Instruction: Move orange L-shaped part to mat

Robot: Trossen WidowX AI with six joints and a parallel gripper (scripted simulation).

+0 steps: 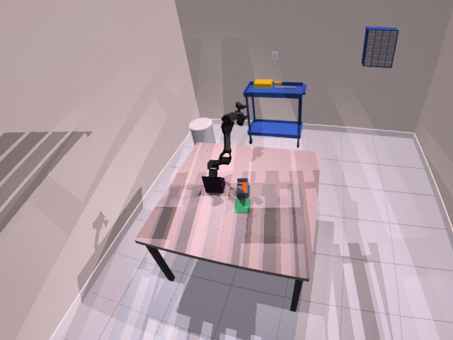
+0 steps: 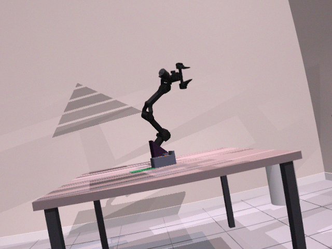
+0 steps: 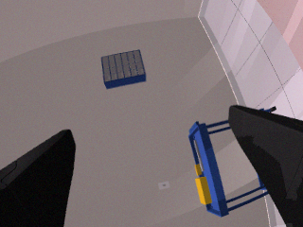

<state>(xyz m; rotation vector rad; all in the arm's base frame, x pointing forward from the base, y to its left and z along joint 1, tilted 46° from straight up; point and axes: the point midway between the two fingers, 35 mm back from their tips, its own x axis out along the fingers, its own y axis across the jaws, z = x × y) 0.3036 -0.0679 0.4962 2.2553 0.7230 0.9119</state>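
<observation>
Now: gripper tip 290 mm to the left of the orange L-shaped part and 540 mm above it. Round my gripper tip: green mat (50 mm ahead, 440 mm to the right, 610 mm below).
</observation>
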